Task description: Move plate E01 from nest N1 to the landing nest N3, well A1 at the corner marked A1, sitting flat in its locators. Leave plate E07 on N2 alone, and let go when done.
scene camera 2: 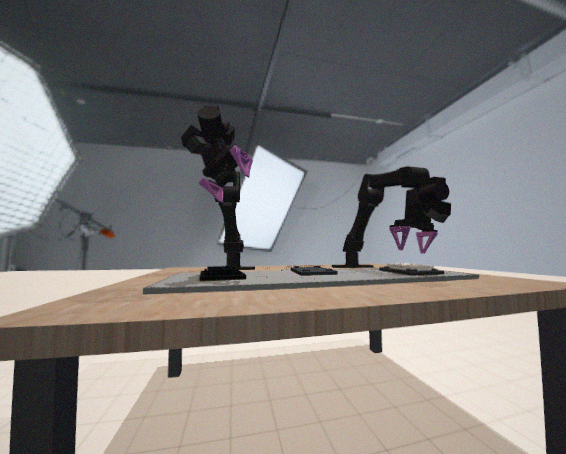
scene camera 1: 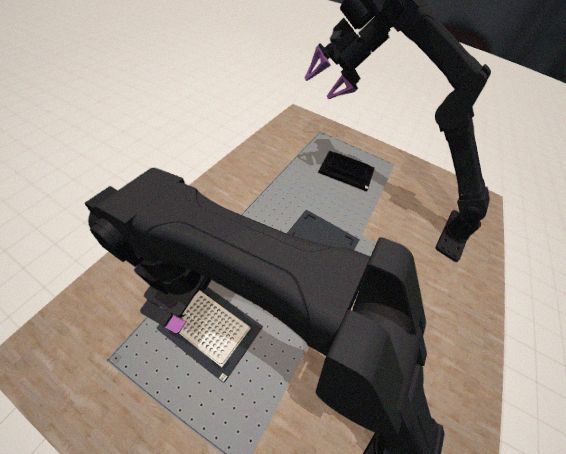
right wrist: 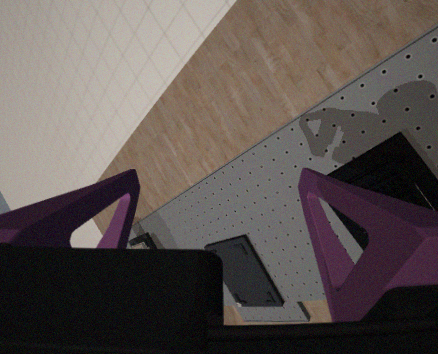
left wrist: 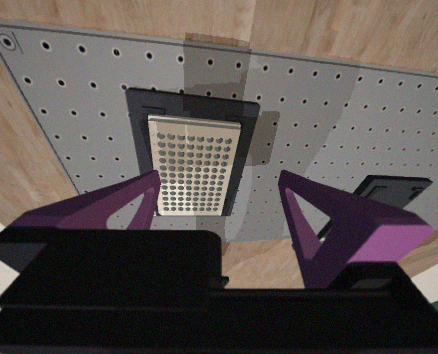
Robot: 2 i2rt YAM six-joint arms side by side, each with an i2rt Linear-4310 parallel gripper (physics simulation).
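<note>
A cream well plate (scene camera 1: 215, 330) (scene camera 2: 410, 266) (left wrist: 195, 165) appears to sit flat inside the locators of a dark nest (scene camera 1: 195, 351) (left wrist: 200, 102), at the lower left in scene camera 1. A black plate (scene camera 1: 347, 169) (scene camera 2: 222, 273) (right wrist: 390, 170) sits at the far end. Between them is a bare dark nest (scene camera 1: 320, 227) (scene camera 2: 314, 271) (left wrist: 400, 195) (right wrist: 247, 270). Plate and nest names and A1 are unreadable. My left gripper (scene camera 2: 412, 251) (left wrist: 219, 176) is open above the cream plate, clear of it. My right gripper (scene camera 1: 317, 89) (scene camera 2: 234, 188) (right wrist: 219, 177) is open and empty, high up.
The three nests stand in a row on a grey perforated board (scene camera 1: 215, 400) (right wrist: 250, 180) on a wooden table (scene camera 1: 65, 350) (scene camera 2: 275, 327). The left arm's large links stretch across the board in scene camera 1 and cover part of it, including the near part of the bare nest.
</note>
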